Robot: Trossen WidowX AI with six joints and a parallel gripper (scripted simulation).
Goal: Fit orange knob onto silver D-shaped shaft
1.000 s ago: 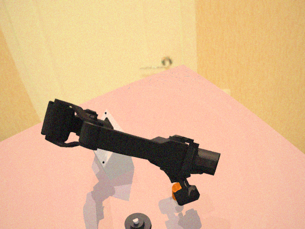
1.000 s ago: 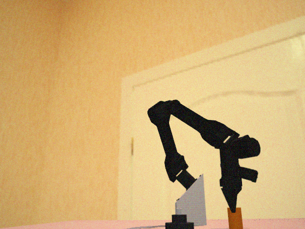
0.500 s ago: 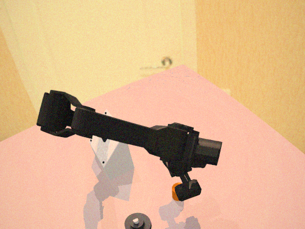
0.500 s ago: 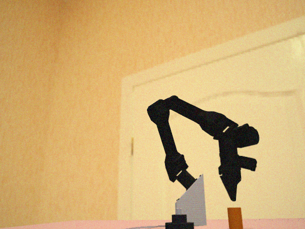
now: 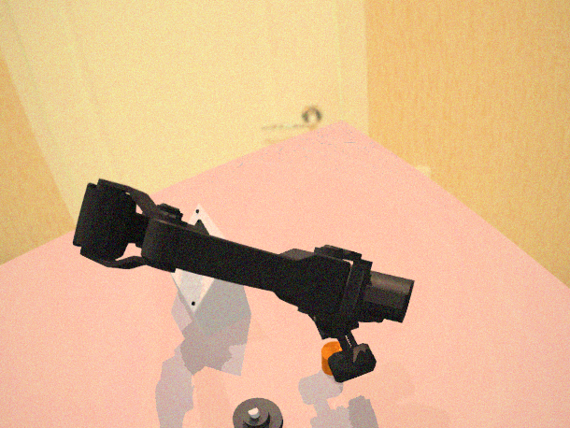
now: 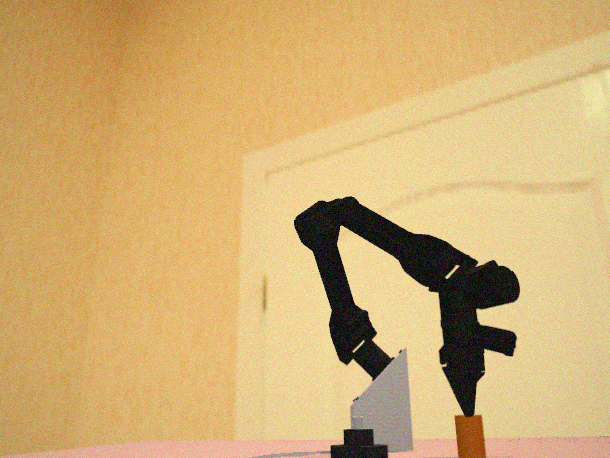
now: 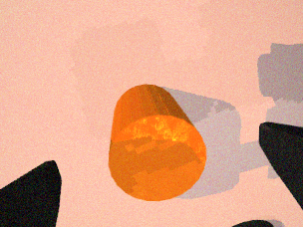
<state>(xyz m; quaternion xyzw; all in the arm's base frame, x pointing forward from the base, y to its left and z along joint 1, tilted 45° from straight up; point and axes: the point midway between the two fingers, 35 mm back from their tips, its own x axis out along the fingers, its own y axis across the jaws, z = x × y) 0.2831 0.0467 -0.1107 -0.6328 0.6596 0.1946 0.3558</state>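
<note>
The orange knob lies 10 mm below my gripper tip. Round my gripper tip: round pedestal: 170 mm to the right, 30 mm below, 30 mm ahead.
</note>
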